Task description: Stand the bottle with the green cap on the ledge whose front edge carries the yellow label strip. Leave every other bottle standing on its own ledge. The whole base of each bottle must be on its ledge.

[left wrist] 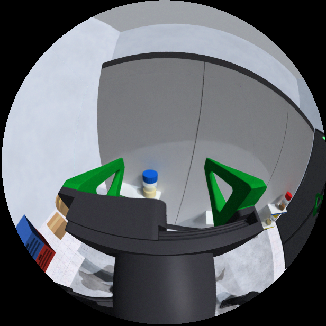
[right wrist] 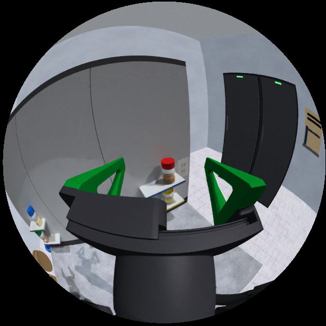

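Note:
My left gripper (left wrist: 164, 162) is open and empty, with a blue-capped bottle (left wrist: 149, 182) (right wrist: 34, 215) beyond its fingers, upright on an upper white ledge (left wrist: 130, 190) (right wrist: 36, 225). Below that ledge, in the right wrist view, a small bottle (right wrist: 44, 236) stands above a lower ledge (right wrist: 53, 238); green shows at its top, but its cap is too small to tell clearly. My right gripper (right wrist: 164, 161) is open and empty. Beyond it, a red-capped bottle (left wrist: 285, 201) (right wrist: 168, 171) stands on the blue-strip ledge (right wrist: 155, 188). A yellow-capped bottle (right wrist: 169, 195) stands below on the yellow-strip ledge (right wrist: 177, 201), partly hidden.
A grey panel wall (left wrist: 150, 110) (right wrist: 140, 110) stands behind the ledges. A white block (left wrist: 209, 217) shows beside the left gripper's right finger. Black cabinets (right wrist: 241, 125) stand at the right. A cardboard-coloured box (left wrist: 57, 226) and blue and red boxes (left wrist: 32, 240) are at lower left.

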